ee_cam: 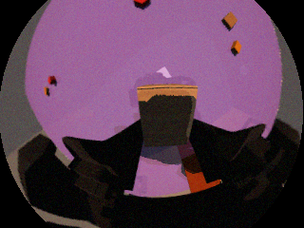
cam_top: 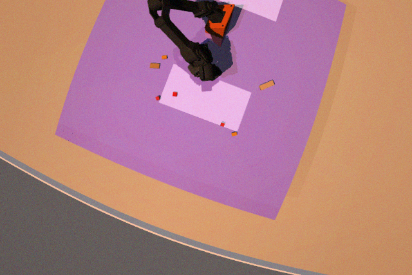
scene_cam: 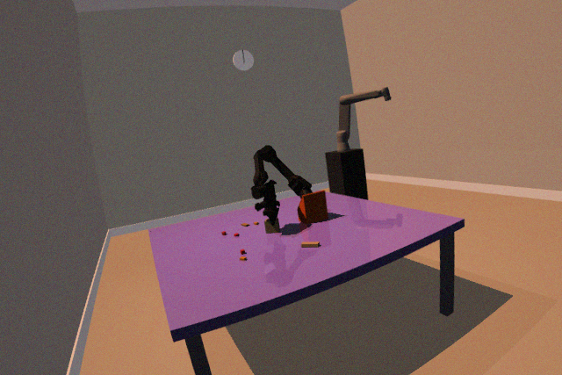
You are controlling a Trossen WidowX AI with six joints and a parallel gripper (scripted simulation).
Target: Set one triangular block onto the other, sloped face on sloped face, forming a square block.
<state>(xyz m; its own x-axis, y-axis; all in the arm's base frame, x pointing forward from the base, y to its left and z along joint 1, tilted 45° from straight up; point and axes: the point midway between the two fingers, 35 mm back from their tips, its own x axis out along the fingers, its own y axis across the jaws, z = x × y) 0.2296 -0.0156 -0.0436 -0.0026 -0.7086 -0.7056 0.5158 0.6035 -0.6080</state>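
My gripper tip is 10 mm below the tan triangular block and 10 mm past it.
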